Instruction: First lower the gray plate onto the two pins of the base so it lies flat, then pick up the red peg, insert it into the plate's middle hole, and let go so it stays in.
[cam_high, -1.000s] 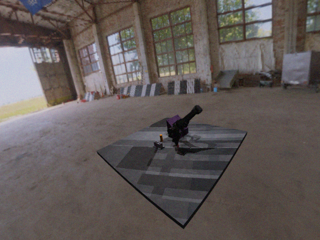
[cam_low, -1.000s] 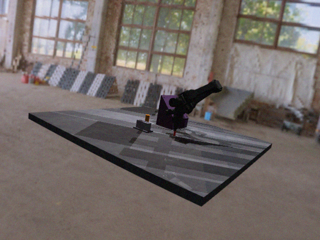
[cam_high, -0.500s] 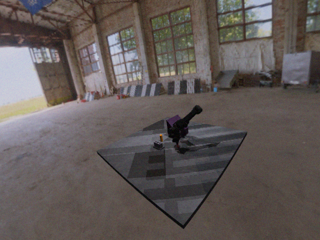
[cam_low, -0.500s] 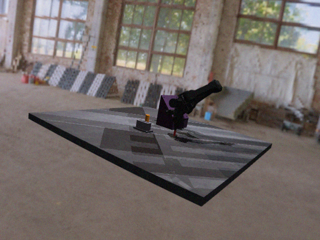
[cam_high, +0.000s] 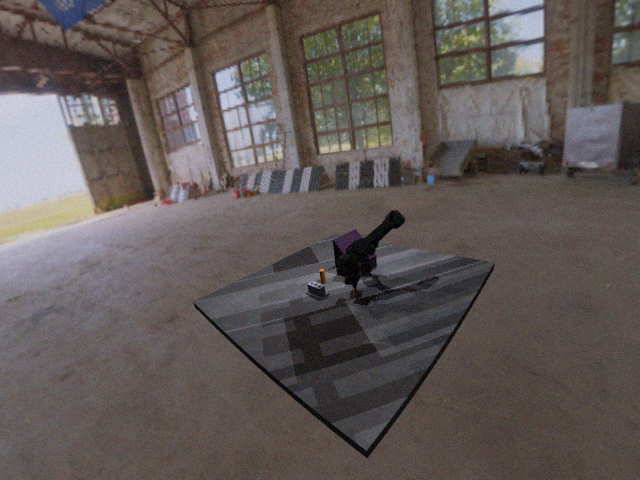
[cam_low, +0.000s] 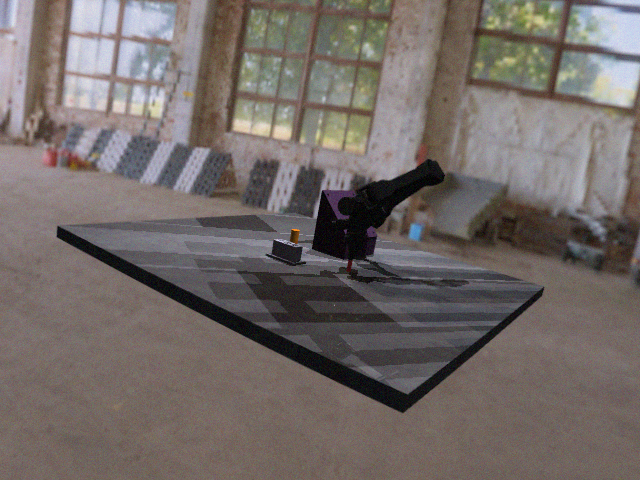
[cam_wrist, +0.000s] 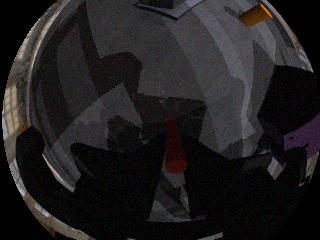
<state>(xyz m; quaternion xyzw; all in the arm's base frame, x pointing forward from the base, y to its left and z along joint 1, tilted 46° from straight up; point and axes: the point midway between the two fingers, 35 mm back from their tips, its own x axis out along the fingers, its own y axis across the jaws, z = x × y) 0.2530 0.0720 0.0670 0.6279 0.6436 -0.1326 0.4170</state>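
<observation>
Now: gripper tip 20 cm to the left of the gray plate and 9 cm short of it. The rest, counted from my gripper tip: orange peg 25 cm to the right, 4 cm behind; red peg right at my gripper tip; base 20 cm to the right, 8 cm ahead, 3 cm below.
</observation>
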